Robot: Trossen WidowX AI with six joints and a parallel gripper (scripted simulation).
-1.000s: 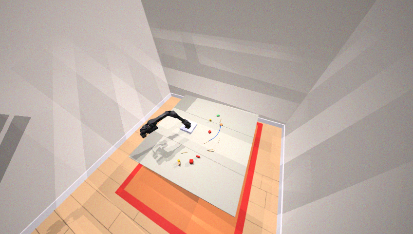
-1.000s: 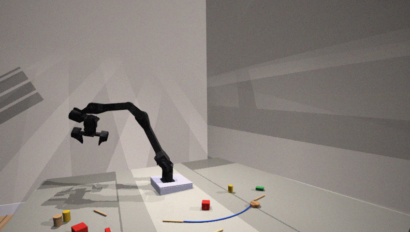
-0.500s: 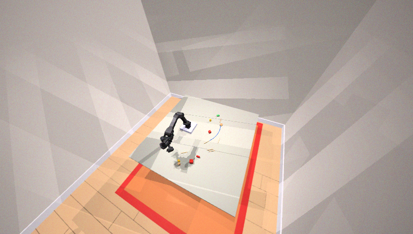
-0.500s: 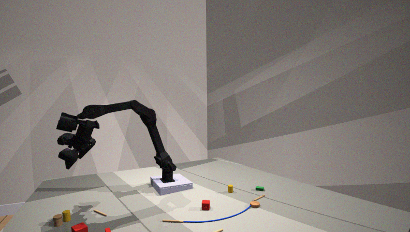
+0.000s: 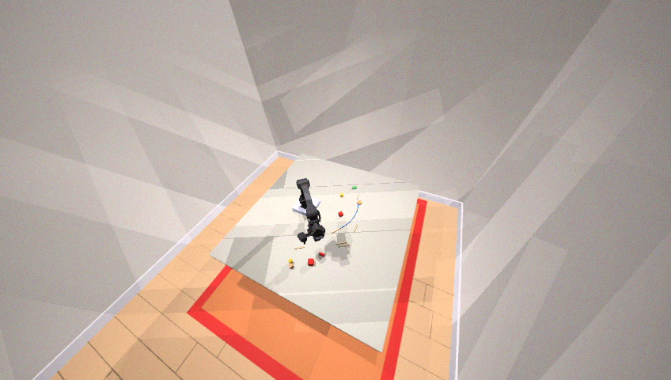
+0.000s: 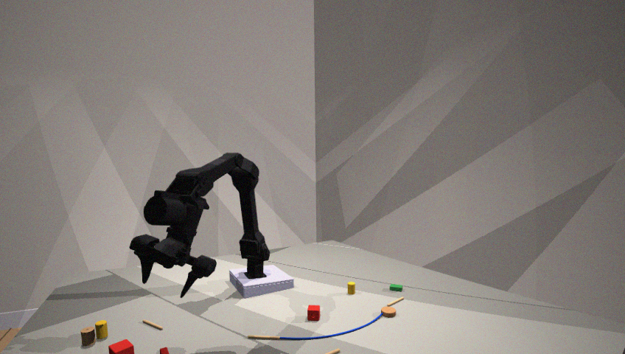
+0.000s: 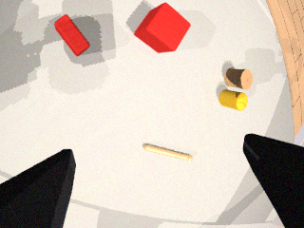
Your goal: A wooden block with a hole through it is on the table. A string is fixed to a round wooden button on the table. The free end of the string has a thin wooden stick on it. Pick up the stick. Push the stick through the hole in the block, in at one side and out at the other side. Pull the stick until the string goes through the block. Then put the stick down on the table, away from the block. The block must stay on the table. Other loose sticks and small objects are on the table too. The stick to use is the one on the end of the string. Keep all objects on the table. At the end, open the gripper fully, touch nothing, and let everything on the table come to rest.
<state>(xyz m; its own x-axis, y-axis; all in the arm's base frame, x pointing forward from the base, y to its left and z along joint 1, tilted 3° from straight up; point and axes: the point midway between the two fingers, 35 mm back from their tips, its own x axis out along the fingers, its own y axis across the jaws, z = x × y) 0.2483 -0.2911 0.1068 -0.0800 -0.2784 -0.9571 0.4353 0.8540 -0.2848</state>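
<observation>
Now: the red block 36 cm to the left of my gripper tip, 11 cm below it and 5 cm ahead of it. Also, from my gripper tip: cork cylinder 17 cm to the right, 11 cm below, 7 cm behind; yellow cylinder 55 cm to the left, 11 cm below, 3 cm behind; round wooden button 54 cm to the left, 15 cm ahead, 12 cm below.
</observation>
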